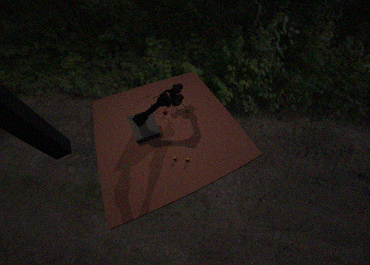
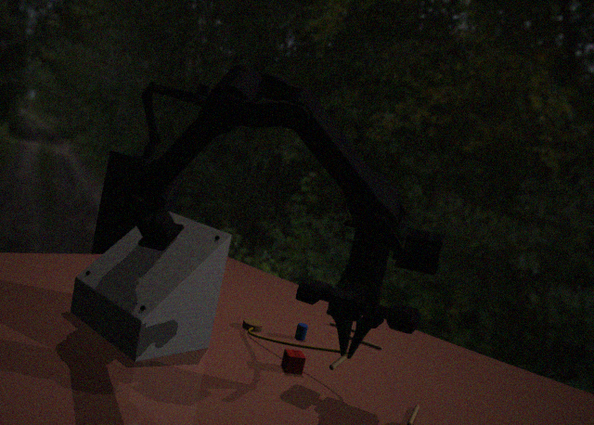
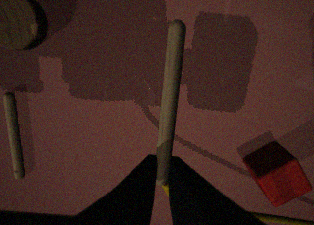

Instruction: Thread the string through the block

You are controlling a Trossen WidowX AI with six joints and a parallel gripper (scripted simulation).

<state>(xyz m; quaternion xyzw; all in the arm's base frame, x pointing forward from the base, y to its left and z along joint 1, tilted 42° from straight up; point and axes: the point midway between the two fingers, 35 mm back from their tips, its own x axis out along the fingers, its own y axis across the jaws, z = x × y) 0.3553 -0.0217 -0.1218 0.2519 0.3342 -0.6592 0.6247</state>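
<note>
My gripper tip is now 100 mm past the small red block, 50 mm above it and 20 mm to the right of it. Round my gripper tip: thin wooden stick 10 mm to the right; flat piece 250 mm behind, 130 mm to the left, 60 mm below.
</note>
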